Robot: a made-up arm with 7 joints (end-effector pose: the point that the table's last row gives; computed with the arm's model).
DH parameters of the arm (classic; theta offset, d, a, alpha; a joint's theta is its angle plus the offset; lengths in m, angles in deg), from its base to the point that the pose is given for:
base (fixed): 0 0 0 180
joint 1: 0 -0.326 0 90
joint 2: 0 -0.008 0 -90
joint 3: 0 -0.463 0 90
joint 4: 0 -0.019 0 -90
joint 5: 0 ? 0 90
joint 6: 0 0 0 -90
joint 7: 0 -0.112 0 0
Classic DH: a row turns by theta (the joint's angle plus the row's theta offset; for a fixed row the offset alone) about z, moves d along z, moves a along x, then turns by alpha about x.
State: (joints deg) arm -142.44 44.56 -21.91 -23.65 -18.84 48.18 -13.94
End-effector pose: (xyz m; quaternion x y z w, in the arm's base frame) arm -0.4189 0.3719 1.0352 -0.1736 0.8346 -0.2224 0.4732
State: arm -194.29 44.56 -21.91 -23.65 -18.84 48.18 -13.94
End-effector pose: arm -0.5513 -0.0997 1.0352 -0.5210 0.6747 0.0069 0.5228
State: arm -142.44 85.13 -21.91 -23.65 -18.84 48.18 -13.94
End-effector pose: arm -0.6781 0.5712 0.5013 -0.2018 0.6058 -0.4327 0.6365
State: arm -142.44 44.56 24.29 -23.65 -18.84 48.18 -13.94
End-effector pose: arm -0.4731 0.3108 1.0297 0.2142 0.7853 -0.1838 0.5510
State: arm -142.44 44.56 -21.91 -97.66 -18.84 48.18 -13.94
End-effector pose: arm 0.0690 0.1578 0.9625 0.0262 -0.9969 -0.0199 0.0710
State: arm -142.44 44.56 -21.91 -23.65 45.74 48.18 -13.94
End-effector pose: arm -0.3693 0.4442 1.0190 0.3546 0.7268 -0.3586 0.4662
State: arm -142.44 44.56 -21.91 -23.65 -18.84 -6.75 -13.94
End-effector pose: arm -0.3321 0.3880 1.0889 -0.1071 0.9770 -0.1823 0.0270
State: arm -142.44 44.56 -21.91 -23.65 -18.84 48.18 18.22
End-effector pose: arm -0.4189 0.3719 1.0352 0.0643 0.8500 -0.0826 0.5162
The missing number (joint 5, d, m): -0.365
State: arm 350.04 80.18 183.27 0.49 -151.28 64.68 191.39
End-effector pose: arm 0.8721 0.1100 0.3933 -0.2768 -0.2907 0.2051 0.8926
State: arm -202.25 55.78 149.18 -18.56 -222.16 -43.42 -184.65
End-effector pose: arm -0.7367 -0.3111 0.7582 0.6647 0.5376 0.3120 0.4144
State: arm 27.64 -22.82 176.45 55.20 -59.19 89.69 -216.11
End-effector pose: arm -0.5310 0.1588 0.7746 0.0422 0.5086 0.7665 0.3898
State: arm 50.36 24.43 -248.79 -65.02 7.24 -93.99 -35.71
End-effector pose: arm 0.4719 -0.0378 0.7399 0.1633 -0.0282 -0.1941 0.9669
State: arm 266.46 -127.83 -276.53 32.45 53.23 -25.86 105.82
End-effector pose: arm 0.2733 -0.7010 -0.1726 -0.2873 0.5390 0.7764 0.1552
